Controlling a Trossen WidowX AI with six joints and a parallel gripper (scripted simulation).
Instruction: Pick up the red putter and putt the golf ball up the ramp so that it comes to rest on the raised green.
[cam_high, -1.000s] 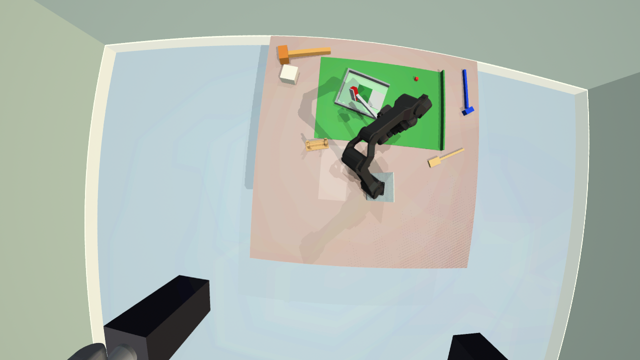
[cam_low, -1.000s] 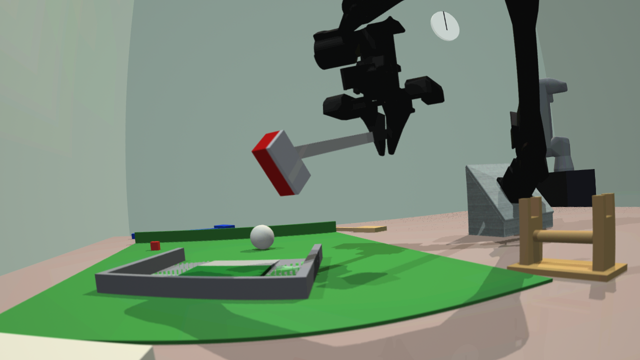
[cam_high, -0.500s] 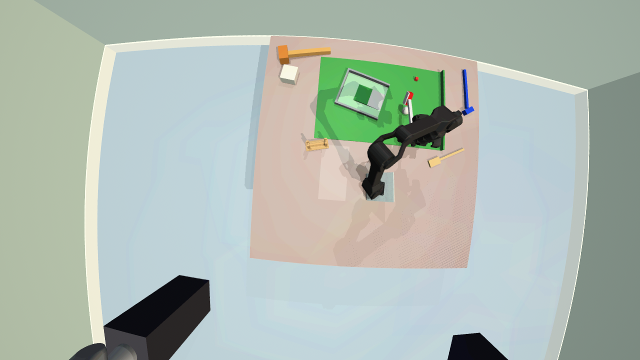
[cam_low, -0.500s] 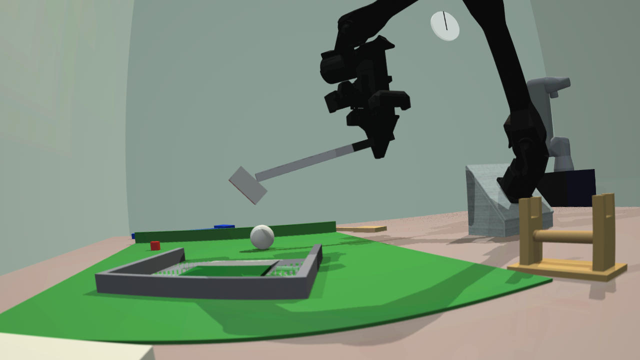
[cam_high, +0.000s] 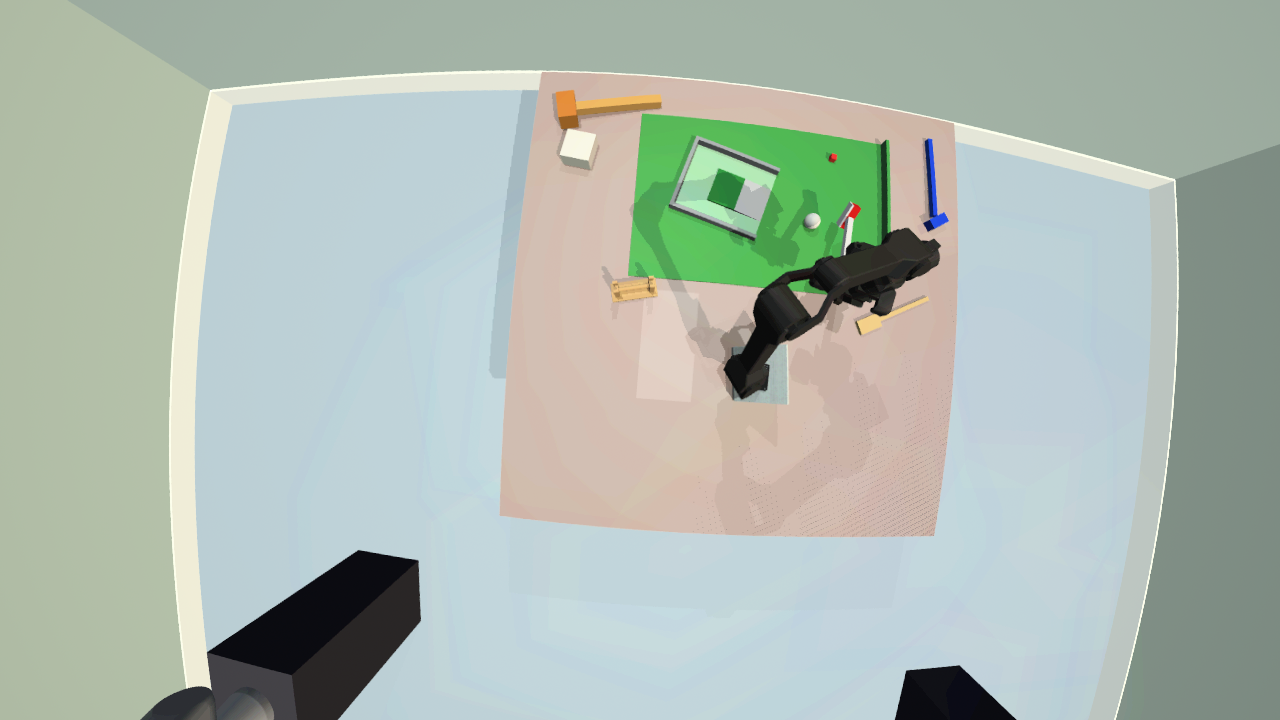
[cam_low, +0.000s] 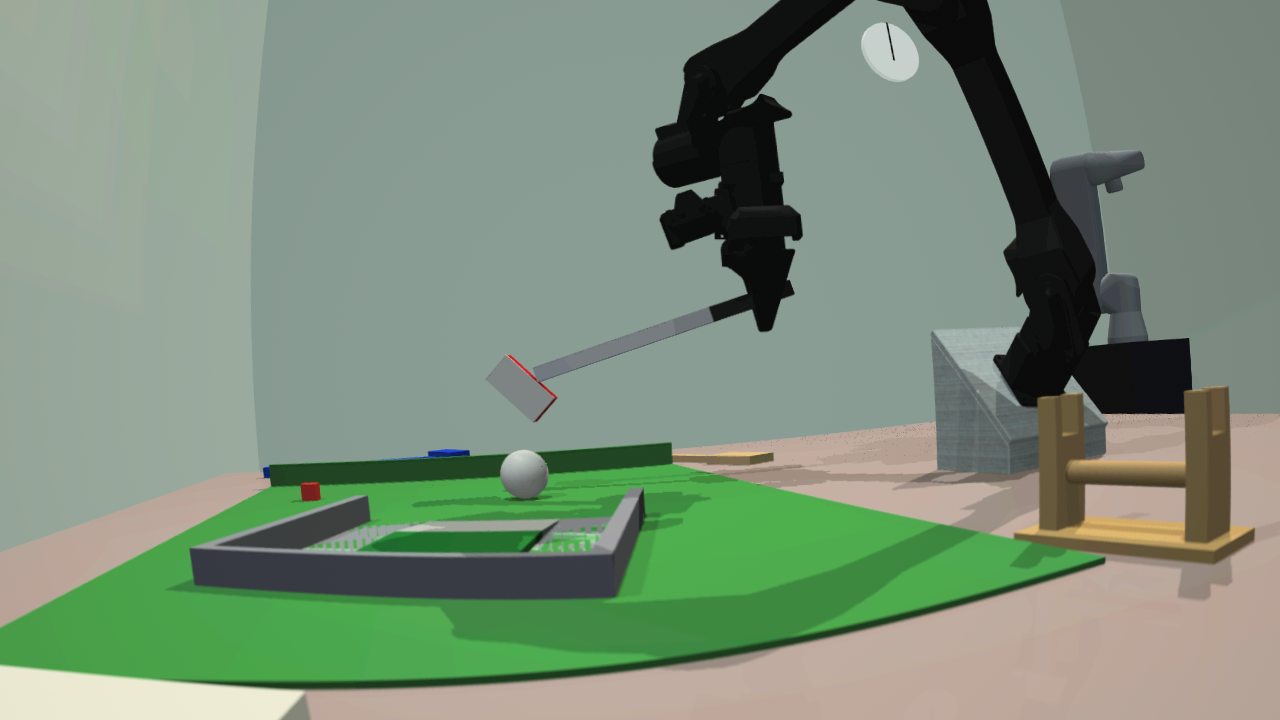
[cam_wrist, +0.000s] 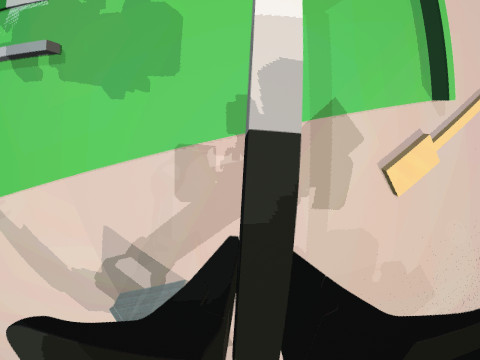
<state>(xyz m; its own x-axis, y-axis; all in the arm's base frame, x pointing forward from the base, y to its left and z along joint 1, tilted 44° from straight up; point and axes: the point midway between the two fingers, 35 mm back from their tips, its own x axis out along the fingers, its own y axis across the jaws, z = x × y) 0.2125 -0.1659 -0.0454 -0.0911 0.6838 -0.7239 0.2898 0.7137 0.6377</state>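
Now: the red putter 120 mm ahead of my gripper tip and 30 mm to the right of it. Round my gripper tip: green mat (280 mm ahead, 140 mm below, 120 mm to the left); then white golf ball (230 mm ahead, 110 mm below, 10 mm to the right); then small red cube (440 mm ahead, 130 mm below, 80 mm to the right).
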